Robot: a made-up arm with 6 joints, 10 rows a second.
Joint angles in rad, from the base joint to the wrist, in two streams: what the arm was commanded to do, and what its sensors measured. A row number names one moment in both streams.
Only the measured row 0 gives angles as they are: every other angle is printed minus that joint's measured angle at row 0.
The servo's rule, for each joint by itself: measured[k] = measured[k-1] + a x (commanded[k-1-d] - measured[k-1]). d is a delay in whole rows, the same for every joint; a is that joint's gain. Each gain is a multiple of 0.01, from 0.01 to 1. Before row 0 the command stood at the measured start. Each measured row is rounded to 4 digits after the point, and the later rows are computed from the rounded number. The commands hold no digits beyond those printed.
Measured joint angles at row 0:
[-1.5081, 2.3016, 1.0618, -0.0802, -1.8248, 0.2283]
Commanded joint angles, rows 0 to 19:
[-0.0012, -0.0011, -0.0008, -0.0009, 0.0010, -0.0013]
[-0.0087, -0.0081, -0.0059, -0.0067, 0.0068, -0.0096]
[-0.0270, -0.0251, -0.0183, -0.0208, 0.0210, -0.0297]
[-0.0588, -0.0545, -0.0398, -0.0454, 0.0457, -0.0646]
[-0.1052, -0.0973, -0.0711, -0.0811, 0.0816, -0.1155]
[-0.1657, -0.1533, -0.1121, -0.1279, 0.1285, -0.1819]
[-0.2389, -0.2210, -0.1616, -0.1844, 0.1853, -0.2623]
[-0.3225, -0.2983, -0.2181, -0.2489, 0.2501, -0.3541]
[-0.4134, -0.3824, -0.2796, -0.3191, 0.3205, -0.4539]
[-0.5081, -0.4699, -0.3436, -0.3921, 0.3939, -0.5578]
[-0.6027, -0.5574, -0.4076, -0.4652, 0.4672, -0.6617]
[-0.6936, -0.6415, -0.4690, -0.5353, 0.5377, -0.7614]
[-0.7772, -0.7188, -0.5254, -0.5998, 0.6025, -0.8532]
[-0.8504, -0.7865, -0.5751, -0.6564, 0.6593, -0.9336]
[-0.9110, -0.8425, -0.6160, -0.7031, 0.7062, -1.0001]
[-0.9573, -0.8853, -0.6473, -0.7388, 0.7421, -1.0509]
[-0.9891, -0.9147, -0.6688, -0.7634, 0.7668, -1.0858]
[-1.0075, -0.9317, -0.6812, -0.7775, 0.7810, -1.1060]
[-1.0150, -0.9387, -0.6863, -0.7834, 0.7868, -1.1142]
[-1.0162, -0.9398, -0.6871, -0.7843, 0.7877, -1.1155]
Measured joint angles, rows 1 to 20:
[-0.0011, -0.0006, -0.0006, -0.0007, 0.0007, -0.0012]
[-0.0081, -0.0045, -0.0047, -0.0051, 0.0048, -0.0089]
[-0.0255, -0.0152, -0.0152, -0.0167, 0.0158, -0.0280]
[-0.0561, -0.0356, -0.0341, -0.0379, 0.0361, -0.0617]
[-0.1013, -0.0677, -0.0626, -0.0699, 0.0670, -0.1112]
[-0.1605, -0.1122, -0.1007, -0.1128, 0.1088, -0.1762]
[-0.2326, -0.1688, -0.1476, -0.1658, 0.1608, -0.2554]
[-0.3153, -0.2361, -0.2019, -0.2273, 0.2215, -0.3462]
[-0.4056, -0.3122, -0.2617, -0.2952, 0.2888, -0.4453]
[-0.4999, -0.3942, -0.3248, -0.3669, 0.3603, -0.5488]
[-0.5945, -0.4791, -0.3886, -0.4396, 0.4330, -0.6527]
[-0.6857, -0.5635, -0.4505, -0.5104, 0.5042, -0.7527]
[-0.7699, -0.6443, -0.5082, -0.5766, 0.5710, -0.8452]
[-0.8440, -0.7182, -0.5597, -0.6357, 0.6310, -0.9265]
[-0.9056, -0.7828, -0.6031, -0.6856, 0.6821, -0.9942]
[-0.9532, -0.8361, -0.6371, -0.7250, 0.7229, -1.0464]
[-0.9862, -0.8770, -0.6615, -0.7534, 0.7528, -1.0826]
[-1.0058, -0.9054, -0.6767, -0.7712, 0.7720, -1.1041]
[-1.0143, -0.9227, -0.6841, -0.7802, 0.7821, -1.1134]
[-1.0160, -0.9316, -0.6864, -0.7832, 0.7859, -1.1153]
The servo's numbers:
d 0
a 0.92 0.52 0.77 0.74 0.68 0.92

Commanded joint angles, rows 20 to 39:
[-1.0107, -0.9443, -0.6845, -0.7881, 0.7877, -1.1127]
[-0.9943, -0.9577, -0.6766, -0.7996, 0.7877, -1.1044]
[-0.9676, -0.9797, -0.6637, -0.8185, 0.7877, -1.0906]
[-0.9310, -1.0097, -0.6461, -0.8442, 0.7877, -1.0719]
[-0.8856, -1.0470, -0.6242, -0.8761, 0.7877, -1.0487]
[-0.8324, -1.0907, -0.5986, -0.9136, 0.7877, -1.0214]
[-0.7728, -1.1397, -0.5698, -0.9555, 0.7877, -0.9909]
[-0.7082, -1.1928, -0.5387, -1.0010, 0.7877, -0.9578]
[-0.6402, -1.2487, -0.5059, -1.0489, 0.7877, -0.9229]
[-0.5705, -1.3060, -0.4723, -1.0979, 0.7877, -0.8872]
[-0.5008, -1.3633, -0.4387, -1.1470, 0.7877, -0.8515]
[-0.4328, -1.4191, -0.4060, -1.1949, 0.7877, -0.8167]
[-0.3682, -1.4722, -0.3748, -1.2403, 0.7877, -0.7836]
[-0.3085, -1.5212, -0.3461, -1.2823, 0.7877, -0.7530]
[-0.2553, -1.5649, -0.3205, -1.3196, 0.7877, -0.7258]
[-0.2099, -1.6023, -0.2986, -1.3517, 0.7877, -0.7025]
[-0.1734, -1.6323, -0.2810, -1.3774, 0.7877, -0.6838]
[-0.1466, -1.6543, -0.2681, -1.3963, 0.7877, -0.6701]
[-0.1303, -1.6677, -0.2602, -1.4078, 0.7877, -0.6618]
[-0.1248, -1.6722, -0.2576, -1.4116, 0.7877, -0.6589]
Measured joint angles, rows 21 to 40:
[-1.0111, -0.9382, -0.6849, -0.7868, 0.7871, -1.1129]
[-0.9956, -0.9483, -0.6785, -0.7963, 0.7875, -1.1051]
[-0.9698, -0.9646, -0.6671, -0.8127, 0.7876, -1.0918]
[-0.9341, -0.9881, -0.6509, -0.8360, 0.7877, -1.0735]
[-0.8895, -1.0187, -0.6303, -0.8657, 0.7877, -1.0507]
[-0.8370, -1.0561, -0.6059, -0.9011, 0.7877, -1.0237]
[-0.7779, -1.0996, -0.5781, -0.9414, 0.7877, -0.9935]
[-0.7138, -1.1481, -0.5478, -0.9855, 0.7877, -0.9607]
[-0.6461, -1.2004, -0.5155, -1.0324, 0.7877, -0.9259]
[-0.5765, -1.2553, -0.4822, -1.0809, 0.7877, -0.8903]
[-0.5069, -1.3115, -0.4487, -1.1298, 0.7877, -0.8546]
[-0.4387, -1.3675, -0.4158, -1.1780, 0.7877, -0.8197]
[-0.3738, -1.4219, -0.3842, -1.2241, 0.7877, -0.7865]
[-0.3137, -1.4735, -0.3549, -1.2672, 0.7877, -0.7557]
[-0.2600, -1.5210, -0.3284, -1.3060, 0.7877, -0.7282]
[-0.2139, -1.5633, -0.3055, -1.3398, 0.7877, -0.7046]
[-0.1766, -1.5992, -0.2866, -1.3676, 0.7877, -0.6855]
[-0.1490, -1.6279, -0.2724, -1.3888, 0.7877, -0.6713]
[-0.1318, -1.6486, -0.2630, -1.4029, 0.7877, -0.6626]
[-0.1254, -1.6609, -0.2588, -1.4093, 0.7877, -0.6592]

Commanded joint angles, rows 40 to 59:
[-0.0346, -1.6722, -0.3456, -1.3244, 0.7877, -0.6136]
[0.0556, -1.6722, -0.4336, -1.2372, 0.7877, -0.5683]
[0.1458, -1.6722, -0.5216, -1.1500, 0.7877, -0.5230]
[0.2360, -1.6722, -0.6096, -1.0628, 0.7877, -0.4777]
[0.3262, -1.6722, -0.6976, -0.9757, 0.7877, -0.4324]
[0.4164, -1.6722, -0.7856, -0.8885, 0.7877, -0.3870]
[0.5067, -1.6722, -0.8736, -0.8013, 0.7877, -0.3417]
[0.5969, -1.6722, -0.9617, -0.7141, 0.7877, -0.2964]
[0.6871, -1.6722, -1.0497, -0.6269, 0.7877, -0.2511]
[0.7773, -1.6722, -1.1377, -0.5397, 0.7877, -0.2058]
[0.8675, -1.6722, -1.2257, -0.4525, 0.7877, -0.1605]
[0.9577, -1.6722, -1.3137, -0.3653, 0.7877, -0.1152]
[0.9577, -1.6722, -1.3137, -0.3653, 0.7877, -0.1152]
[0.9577, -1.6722, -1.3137, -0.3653, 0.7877, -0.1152]
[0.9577, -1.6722, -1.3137, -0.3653, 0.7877, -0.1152]
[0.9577, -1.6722, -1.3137, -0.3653, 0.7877, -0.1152]
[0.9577, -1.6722, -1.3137, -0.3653, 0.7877, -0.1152]
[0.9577, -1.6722, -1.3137, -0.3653, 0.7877, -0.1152]
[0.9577, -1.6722, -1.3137, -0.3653, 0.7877, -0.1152]
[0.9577, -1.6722, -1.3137, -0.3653, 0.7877, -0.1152]
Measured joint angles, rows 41 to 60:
[-0.0419, -1.6668, -0.3256, -1.3465, 0.7877, -0.6172]
[0.0478, -1.6696, -0.4088, -1.2656, 0.7877, -0.5722]
[0.1380, -1.6710, -0.4957, -1.1801, 0.7877, -0.5269]
[0.2282, -1.6716, -0.5834, -1.0933, 0.7877, -0.4816]
[0.3184, -1.6719, -0.6713, -1.0063, 0.7877, -0.4363]
[0.4086, -1.6721, -0.7593, -0.9191, 0.7877, -0.3909]
[0.4989, -1.6722, -0.8473, -0.8319, 0.7877, -0.3456]
[0.5891, -1.6722, -0.9354, -0.7447, 0.7877, -0.3003]
[0.6793, -1.6722, -1.0234, -0.6575, 0.7877, -0.2550]
[0.7695, -1.6722, -1.1114, -0.5703, 0.7877, -0.2097]
[0.8597, -1.6722, -1.1994, -0.4831, 0.7877, -0.1644]
[0.9499, -1.6722, -1.2874, -0.3959, 0.7877, -0.1191]
[0.9571, -1.6722, -1.3077, -0.3733, 0.7877, -0.1155]
[0.9577, -1.6722, -1.3123, -0.3674, 0.7877, -0.1152]
[0.9577, -1.6722, -1.3134, -0.3658, 0.7877, -0.1152]
[0.9577, -1.6722, -1.3136, -0.3654, 0.7877, -0.1152]
[0.9577, -1.6722, -1.3137, -0.3653, 0.7877, -0.1152]
[0.9577, -1.6722, -1.3137, -0.3653, 0.7877, -0.1152]
[0.9577, -1.6722, -1.3137, -0.3653, 0.7877, -0.1152]
[0.9577, -1.6722, -1.3137, -0.3653, 0.7877, -0.1152]

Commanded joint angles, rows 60 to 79:
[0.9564, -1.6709, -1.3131, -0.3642, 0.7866, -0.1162]
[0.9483, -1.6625, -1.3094, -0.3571, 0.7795, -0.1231]
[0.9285, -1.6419, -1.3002, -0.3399, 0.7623, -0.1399]
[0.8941, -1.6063, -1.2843, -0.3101, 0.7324, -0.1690]
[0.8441, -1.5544, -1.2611, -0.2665, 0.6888, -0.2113]
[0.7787, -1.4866, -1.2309, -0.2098, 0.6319, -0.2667]
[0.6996, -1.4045, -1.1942, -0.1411, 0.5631, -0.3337]
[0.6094, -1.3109, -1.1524, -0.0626, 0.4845, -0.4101]
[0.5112, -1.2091, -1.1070, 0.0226, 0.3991, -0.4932]
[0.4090, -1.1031, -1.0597, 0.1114, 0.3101, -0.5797]
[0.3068, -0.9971, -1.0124, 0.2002, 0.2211, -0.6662]
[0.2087, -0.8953, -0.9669, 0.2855, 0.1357, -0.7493]
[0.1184, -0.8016, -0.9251, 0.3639, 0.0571, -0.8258]
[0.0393, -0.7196, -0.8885, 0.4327, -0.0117, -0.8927]
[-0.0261, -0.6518, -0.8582, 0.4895, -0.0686, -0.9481]
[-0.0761, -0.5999, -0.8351, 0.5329, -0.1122, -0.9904]
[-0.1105, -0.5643, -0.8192, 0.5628, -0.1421, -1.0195]
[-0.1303, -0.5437, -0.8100, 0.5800, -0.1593, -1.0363]
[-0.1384, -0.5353, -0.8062, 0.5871, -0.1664, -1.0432]
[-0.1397, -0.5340, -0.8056, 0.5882, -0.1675, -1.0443]
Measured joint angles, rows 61 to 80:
[0.9565, -1.6715, -1.3132, -0.3645, 0.7870, -0.1161]
[0.9490, -1.6668, -1.3103, -0.3590, 0.7819, -0.1225]
[0.9301, -1.6539, -1.3025, -0.3449, 0.7686, -0.1385]
[0.8970, -1.6291, -1.2885, -0.3191, 0.7440, -0.1666]
[0.8483, -1.5903, -1.2674, -0.2802, 0.7065, -0.2077]
[0.7843, -1.5364, -1.2393, -0.2281, 0.6558, -0.2620]
[0.7064, -1.4678, -1.2046, -0.1637, 0.5928, -0.3280]
[0.6172, -1.3862, -1.1644, -0.0889, 0.5192, -0.4035]
[0.5197, -1.2941, -1.1202, -0.0064, 0.4375, -0.4860]
[0.4179, -1.1948, -1.0736, 0.0808, 0.3509, -0.5722]
[0.3157, -1.0920, -1.0265, 0.1692, 0.2626, -0.6587]
[0.2173, -0.9897, -0.9806, 0.2553, 0.1763, -0.7421]
[0.1263, -0.8919, -0.9379, 0.3357, 0.0952, -0.8191]
[0.0463, -0.8023, -0.8999, 0.4075, 0.0225, -0.8868]
[-0.0203, -0.7240, -0.8678, 0.4682, -0.0394, -0.9432]
[-0.0716, -0.6595, -0.8426, 0.5161, -0.0889, -0.9866]
[-0.1074, -0.6100, -0.8246, 0.5507, -0.1251, -1.0169]
[-0.1285, -0.5755, -0.8134, 0.5724, -0.1484, -1.0347]
[-0.1376, -0.5546, -0.8079, 0.5833, -0.1606, -1.0425]
[-0.1395, -0.5439, -0.8061, 0.5869, -0.1653, -1.0442]

